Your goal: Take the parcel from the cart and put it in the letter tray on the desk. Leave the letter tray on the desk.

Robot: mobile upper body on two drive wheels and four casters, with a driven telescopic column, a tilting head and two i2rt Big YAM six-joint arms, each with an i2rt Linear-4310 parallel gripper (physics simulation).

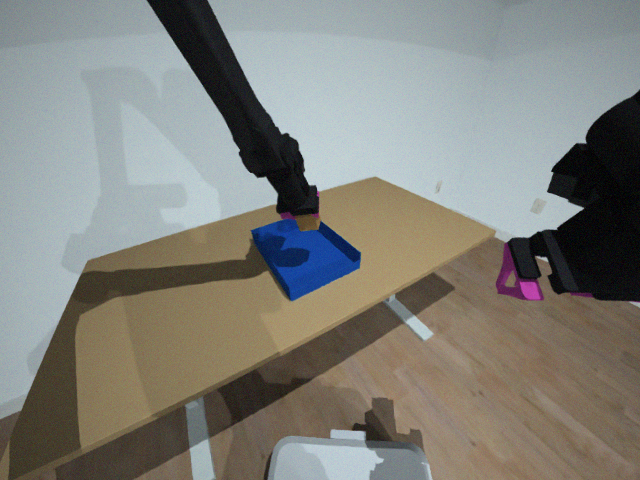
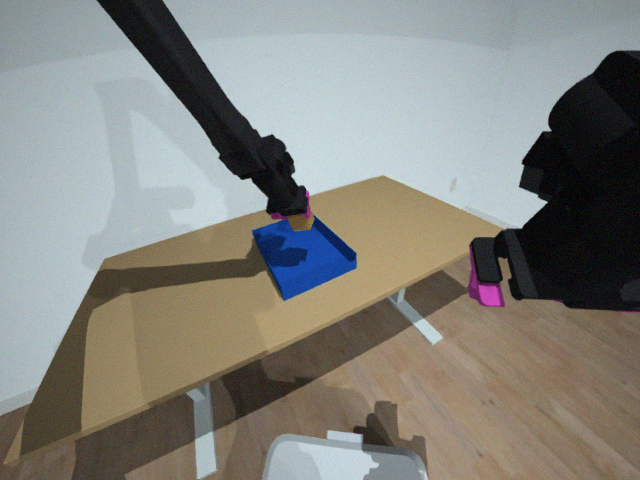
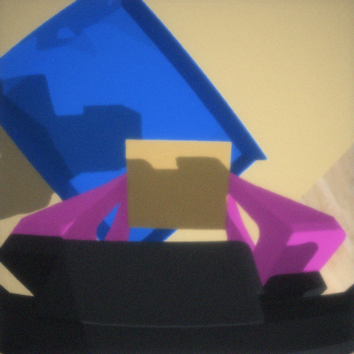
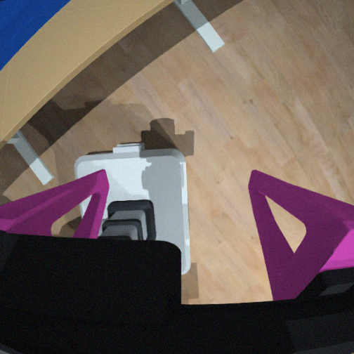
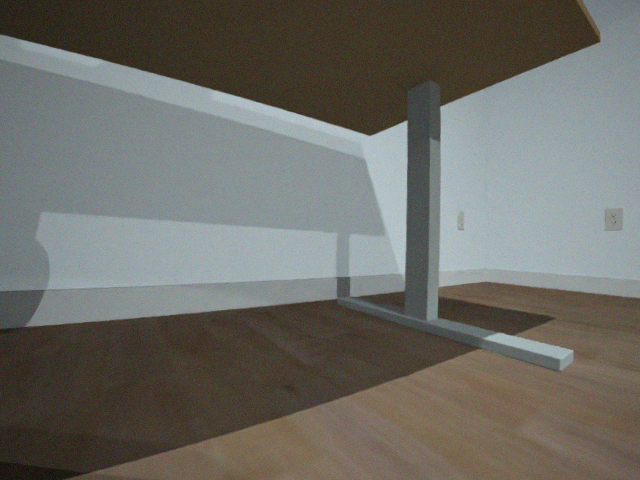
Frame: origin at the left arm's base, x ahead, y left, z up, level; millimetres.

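Seen in the pictures: left gripper, fingertip midpoint: point(image 1: 308, 217) point(image 2: 300, 217); right gripper, fingertip midpoint: point(image 1: 533, 289) point(image 2: 511, 293).
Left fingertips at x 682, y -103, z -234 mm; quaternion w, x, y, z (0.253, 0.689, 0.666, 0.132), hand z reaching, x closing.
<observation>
A point is followed by its place in that frame.
The parcel, a small tan box point(image 1: 308, 223) {x 657, y -107, z -240 mm} point(image 2: 300, 223) {x 657, y -107, z -240 mm} point(image 3: 177, 192), is between the fingers of my left gripper point(image 1: 302, 215) {x 682, y -103, z -234 mm} point(image 2: 294, 215) {x 682, y -103, z -234 mm} point(image 3: 177, 178), which is shut on it. Both hang over the back part of the blue letter tray point(image 1: 325, 281) {x 610, y -149, z -421 mm} point(image 2: 320, 280) {x 612, y -152, z -418 mm} point(image 3: 192, 77) point(image 4: 25, 22), and the parcel looks to be above the tray's floor. The gripper's shadow falls inside the tray. The tray sits on the wooden desk point(image 1: 206, 330) {x 435, y 163, z -436 mm} point(image 2: 206, 330) {x 425, y 144, z -436 mm} point(image 3: 300, 75) point(image 4: 75, 70). My right gripper point(image 1: 557, 295) point(image 4: 178, 177) is open and empty, off the desk's right side. The cart does not show.
Walls stand behind the desk and at the right. A desk leg point(image 5: 422, 206) {x 1123, y -503, z -818 mm} with a long foot point(image 1: 410, 320) point(image 4: 202, 30) stands under the desktop. A white rounded base point(image 1: 330, 459) {x 261, y -164, z -896 mm} point(image 2: 320, 459) {x 260, y -150, z -896 mm} point(image 4: 167, 200) is on the floor in front of the desk.
</observation>
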